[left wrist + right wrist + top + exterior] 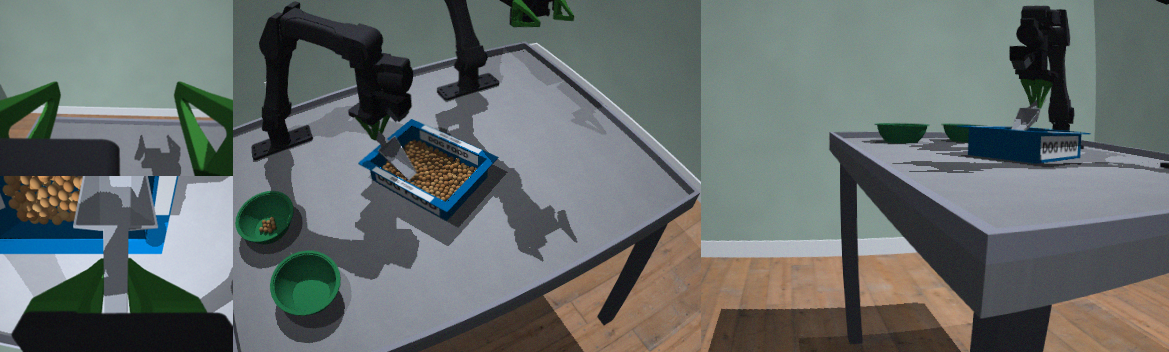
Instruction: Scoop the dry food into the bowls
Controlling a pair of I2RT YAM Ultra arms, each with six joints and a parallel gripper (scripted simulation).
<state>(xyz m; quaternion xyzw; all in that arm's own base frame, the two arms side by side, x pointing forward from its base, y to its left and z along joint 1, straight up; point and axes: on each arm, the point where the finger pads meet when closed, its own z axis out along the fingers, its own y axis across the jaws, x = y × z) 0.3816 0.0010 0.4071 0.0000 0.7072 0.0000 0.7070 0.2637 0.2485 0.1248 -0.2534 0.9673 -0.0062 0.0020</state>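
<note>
The box is 10 cm to the left of my right hand, 8 cm below it and 7 cm ahead of it. Round my right hand: grey scoop (3 cm below, 3 cm ahead, 2 cm to the left).
</note>
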